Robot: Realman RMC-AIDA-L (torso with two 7-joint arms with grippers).
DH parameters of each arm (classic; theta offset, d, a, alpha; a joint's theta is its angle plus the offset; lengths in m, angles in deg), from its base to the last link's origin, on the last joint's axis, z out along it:
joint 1: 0 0.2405 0 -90
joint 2: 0 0 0 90
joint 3: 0 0.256 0 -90
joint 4: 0 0 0 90
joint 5: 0 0.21 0 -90
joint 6: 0 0 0 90
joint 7: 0 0.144 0 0
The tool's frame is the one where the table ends.
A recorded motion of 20 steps. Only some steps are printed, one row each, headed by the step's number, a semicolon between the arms.
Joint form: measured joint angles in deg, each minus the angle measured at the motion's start. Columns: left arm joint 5, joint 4, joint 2, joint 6, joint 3, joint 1, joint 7; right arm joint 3, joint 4, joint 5, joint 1, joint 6, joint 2, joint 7.
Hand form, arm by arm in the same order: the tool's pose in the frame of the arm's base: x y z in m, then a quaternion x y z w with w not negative. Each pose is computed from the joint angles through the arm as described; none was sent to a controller.
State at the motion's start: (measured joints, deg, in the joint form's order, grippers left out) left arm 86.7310 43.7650 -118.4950 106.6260 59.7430 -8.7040 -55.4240; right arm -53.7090 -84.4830 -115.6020 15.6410 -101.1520 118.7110 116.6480
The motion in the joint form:
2: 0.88 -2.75 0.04 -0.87 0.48 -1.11 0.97; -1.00 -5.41 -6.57 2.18 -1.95 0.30 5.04
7: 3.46 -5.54 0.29 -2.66 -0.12 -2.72 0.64; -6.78 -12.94 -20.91 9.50 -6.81 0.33 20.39
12: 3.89 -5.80 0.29 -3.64 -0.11 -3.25 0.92; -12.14 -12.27 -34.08 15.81 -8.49 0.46 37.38
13: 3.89 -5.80 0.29 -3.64 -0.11 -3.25 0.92; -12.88 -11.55 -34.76 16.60 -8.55 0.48 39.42
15: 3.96 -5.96 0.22 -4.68 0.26 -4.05 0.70; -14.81 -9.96 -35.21 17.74 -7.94 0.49 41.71
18: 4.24 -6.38 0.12 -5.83 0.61 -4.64 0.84; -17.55 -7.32 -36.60 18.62 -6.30 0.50 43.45
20: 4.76 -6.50 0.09 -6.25 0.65 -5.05 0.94; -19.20 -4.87 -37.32 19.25 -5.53 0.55 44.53
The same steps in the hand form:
2: -0.2720 0.2195 0.0041 -0.91779 -0.04213 -0.37891 0.11098; 0.2129 0.2924 0.0848 -0.95000 0.27367 0.05546 0.13972
7: -0.2773 0.2232 -0.0038 -0.92436 -0.06302 -0.36219 0.10203; 0.1808 0.3063 0.0833 -0.93444 0.31352 -0.06487 0.15594
12: -0.2775 0.2266 -0.0057 -0.92678 -0.06194 -0.35547 0.10436; 0.1692 0.3227 0.0760 -0.87679 0.41180 -0.14635 0.20060
13: -0.2775 0.2266 -0.0057 -0.92678 -0.06194 -0.35547 0.10436; 0.1671 0.3245 0.0730 -0.87063 0.42285 -0.15134 0.20073
15: -0.2755 0.2315 -0.0081 -0.92859 -0.06136 -0.35098 0.10381; 0.1629 0.3277 0.0649 -0.86700 0.42920 -0.15972 0.19644
18: -0.2750 0.2347 -0.0116 -0.93076 -0.06212 -0.34494 0.10412; 0.1636 0.3318 0.0537 -0.86163 0.43345 -0.17727 0.19568
20: -0.2746 0.2364 -0.0132 -0.93277 -0.06044 -0.34033 0.10226; 0.1661 0.3332 0.0449 -0.85675 0.43983 -0.19165 0.18919

